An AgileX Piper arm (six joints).
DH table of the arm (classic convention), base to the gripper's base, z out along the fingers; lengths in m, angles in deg. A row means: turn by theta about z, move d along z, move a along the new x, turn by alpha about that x. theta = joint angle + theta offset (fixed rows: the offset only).
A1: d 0.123, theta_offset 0, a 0, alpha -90
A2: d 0, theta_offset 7.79, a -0.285, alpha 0
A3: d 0, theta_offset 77.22, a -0.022, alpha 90
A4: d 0.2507, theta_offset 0, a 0, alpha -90
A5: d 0, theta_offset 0, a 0, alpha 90
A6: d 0.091, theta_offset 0, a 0, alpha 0
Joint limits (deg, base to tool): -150..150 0..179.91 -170..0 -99.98..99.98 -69.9..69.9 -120..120
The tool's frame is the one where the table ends.
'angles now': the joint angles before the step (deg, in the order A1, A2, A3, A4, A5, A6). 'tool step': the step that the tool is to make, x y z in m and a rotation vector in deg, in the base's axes. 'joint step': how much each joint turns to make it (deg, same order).
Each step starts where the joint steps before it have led.
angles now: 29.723, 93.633, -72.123, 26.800, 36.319, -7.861
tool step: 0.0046, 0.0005, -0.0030, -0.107, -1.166, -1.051
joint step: -0.003, 0.683, 0.014, -0.814, -2.016, 0.583
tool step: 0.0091, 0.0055, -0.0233, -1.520, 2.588, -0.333
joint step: 0.114, 3.734, -0.014, 0.002, -0.836, 0.135
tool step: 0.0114, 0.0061, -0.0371, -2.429, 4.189, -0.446
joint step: 0.009, 5.695, -0.011, 0.144, -0.944, 0.022
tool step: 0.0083, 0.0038, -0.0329, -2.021, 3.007, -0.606
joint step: -0.001, 4.949, 0.002, 0.075, -1.488, -0.006
